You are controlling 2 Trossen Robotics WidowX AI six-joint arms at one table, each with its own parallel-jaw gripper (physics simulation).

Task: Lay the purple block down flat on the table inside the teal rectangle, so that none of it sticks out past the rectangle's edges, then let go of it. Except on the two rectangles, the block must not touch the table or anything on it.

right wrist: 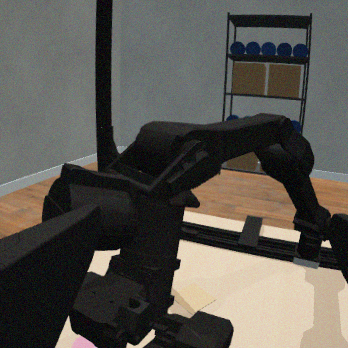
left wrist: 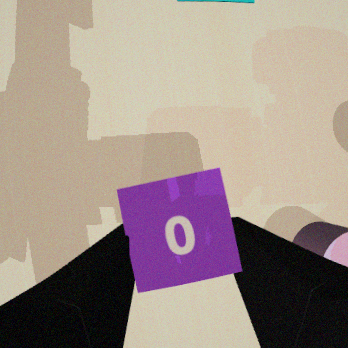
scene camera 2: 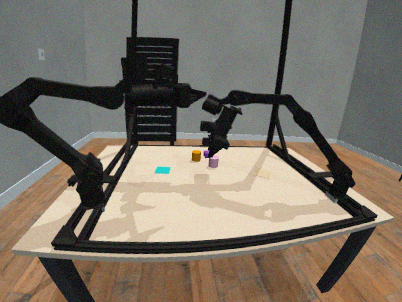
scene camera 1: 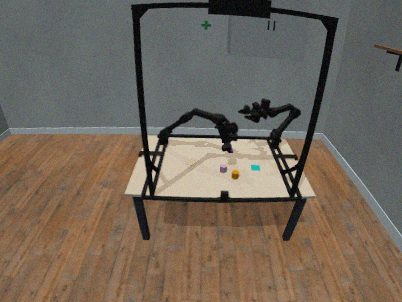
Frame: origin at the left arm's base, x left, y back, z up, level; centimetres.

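Where they show: left gripper, fingertip midpoint: [left wrist: 180, 231] [scene camera 2: 208, 155] [scene camera 1: 230, 151]; right gripper, fingertip midpoint: [right wrist: 218, 221] [scene camera 2: 198, 92] [scene camera 1: 241, 114]; left arm's base, origin of the base link: [right wrist: 306, 253] [scene camera 2: 336, 194] [scene camera 1: 163, 143]; right arm's base, origin of the base link: [scene camera 2: 93, 202] [scene camera 1: 274, 147].
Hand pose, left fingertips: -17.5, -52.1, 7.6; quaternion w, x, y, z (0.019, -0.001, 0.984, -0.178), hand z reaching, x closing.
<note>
Things, the pixels of their top centre, and the offset from my left fingertips, as dx, dy, dz. "*": a spot on its surface instead.
- purple block, middle of its top: [left wrist: 179, 234] [scene camera 2: 208, 151] [scene camera 1: 230, 149] +0.1, -0.2, +1.9
- teal rectangle, surface spot: [left wrist: 215, 0] * -3.7, -16.1, -9.4
- pink cylinder, middle of its top: [right wrist: 86, 345] [scene camera 2: 214, 157] [scene camera 1: 223, 165] -10.4, +3.8, -5.0
- orange cylinder, middle of its top: [scene camera 2: 196, 151] [scene camera 1: 235, 172] -16.6, -4.3, -5.0
- pale yellow rectangle, surface spot: [right wrist: 193, 297] [scene camera 2: 262, 173] [scene camera 1: 191, 162] * -3.2, +26.4, -9.4
My left gripper [scene camera 1: 227, 148] [scene camera 2: 210, 154] [left wrist: 180, 231] is shut on the purple block [scene camera 1: 231, 150] [scene camera 2: 206, 153] [left wrist: 179, 207]. The block bears a white "0" and hangs a little above the table near its middle. The teal rectangle [scene camera 1: 255, 167] [scene camera 2: 162, 170] [left wrist: 215, 1] lies flat on the table, apart from the block and just at the top edge of the left wrist view. My right gripper [scene camera 1: 243, 111] [scene camera 2: 201, 94] is open and empty, held high above the table.
A pink cylinder [scene camera 1: 223, 168] [scene camera 2: 213, 162] [left wrist: 340, 246] stands close beside the held block. An orange cylinder [scene camera 1: 235, 174] [scene camera 2: 196, 155] stands between it and the teal rectangle. A pale yellow rectangle [scene camera 1: 191, 162] [scene camera 2: 263, 174] [right wrist: 193, 297] lies on the table's other side. A black frame [scene camera 1: 138, 90] rims the table.
</note>
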